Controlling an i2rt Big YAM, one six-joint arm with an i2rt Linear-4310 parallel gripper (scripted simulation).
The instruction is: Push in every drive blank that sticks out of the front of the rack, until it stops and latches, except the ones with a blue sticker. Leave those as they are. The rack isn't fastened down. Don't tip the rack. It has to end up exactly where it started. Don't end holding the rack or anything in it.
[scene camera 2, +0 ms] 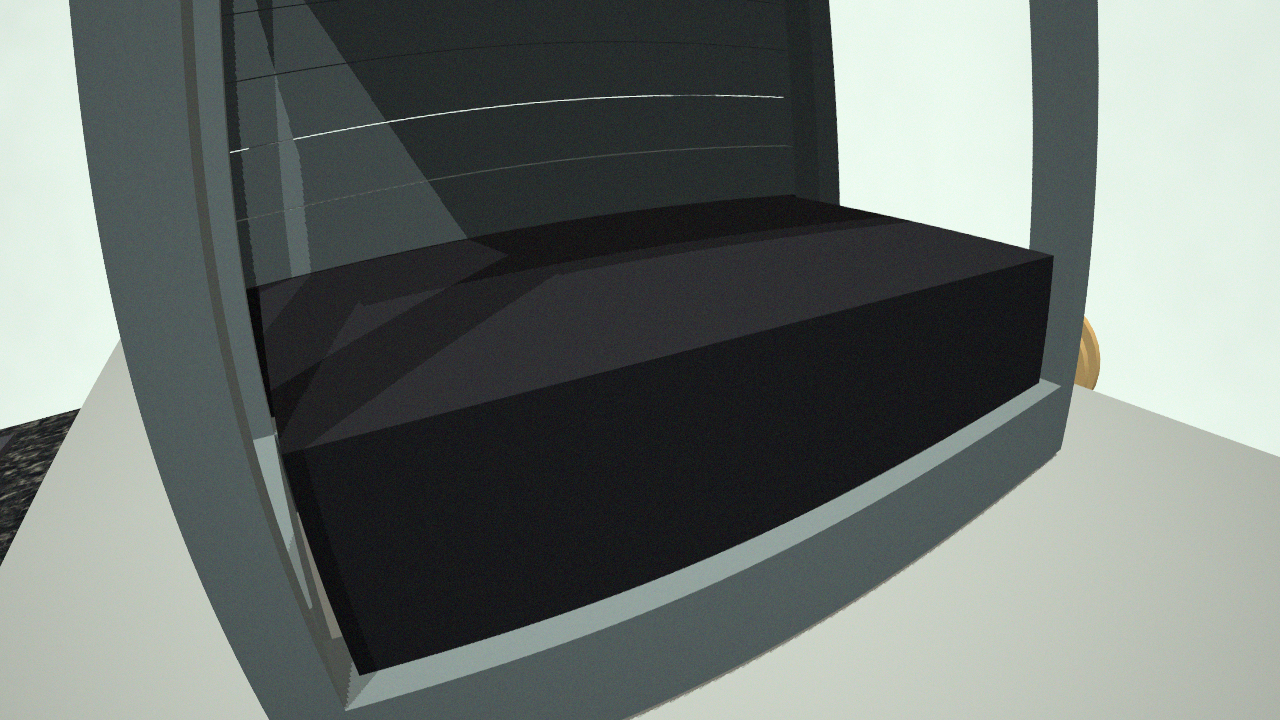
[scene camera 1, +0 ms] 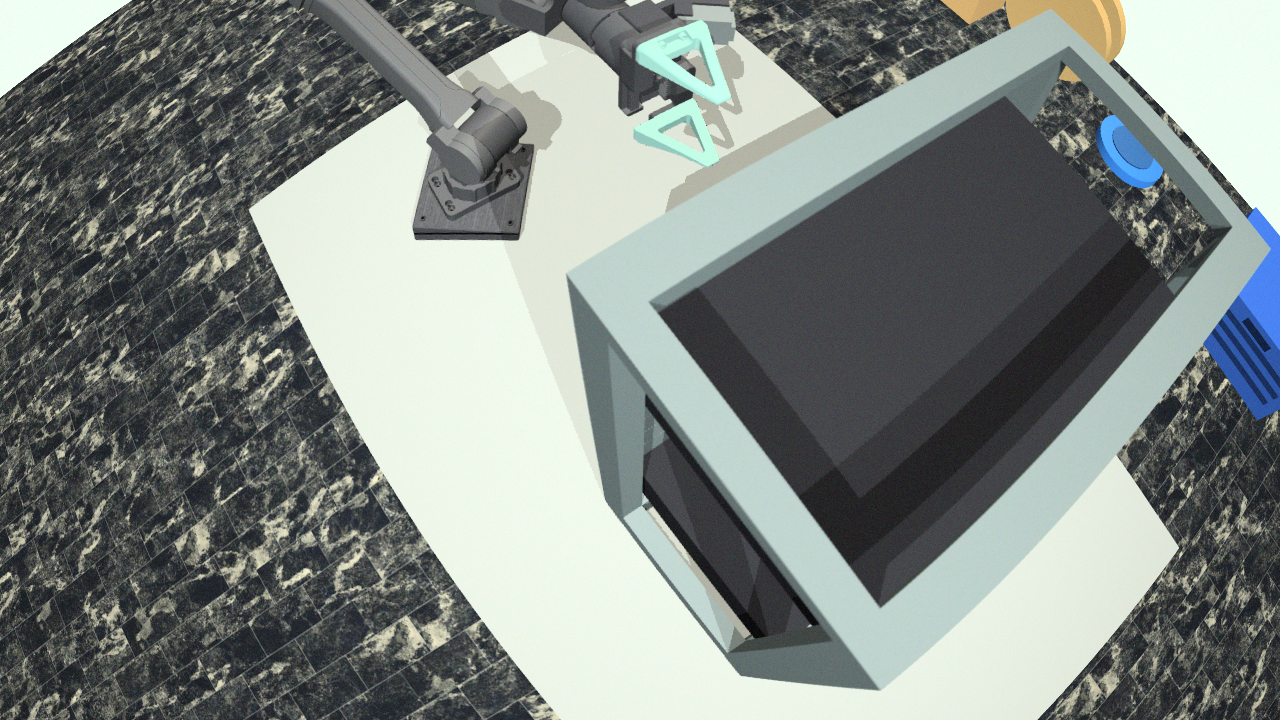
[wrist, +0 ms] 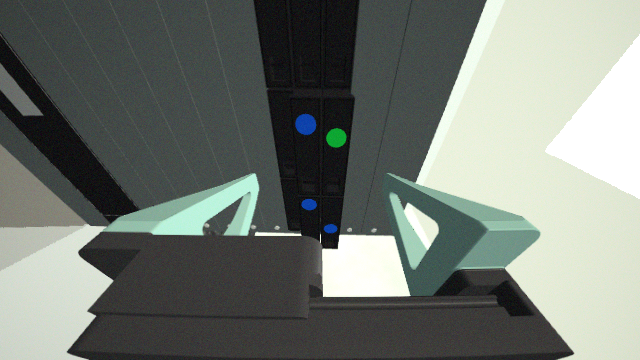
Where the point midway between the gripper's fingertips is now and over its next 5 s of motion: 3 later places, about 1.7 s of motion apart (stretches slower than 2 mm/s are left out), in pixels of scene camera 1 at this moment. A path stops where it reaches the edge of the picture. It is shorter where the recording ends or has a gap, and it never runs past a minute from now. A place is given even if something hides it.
The gripper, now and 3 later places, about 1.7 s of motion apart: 718,133; 590,126; 734,166; 753,162
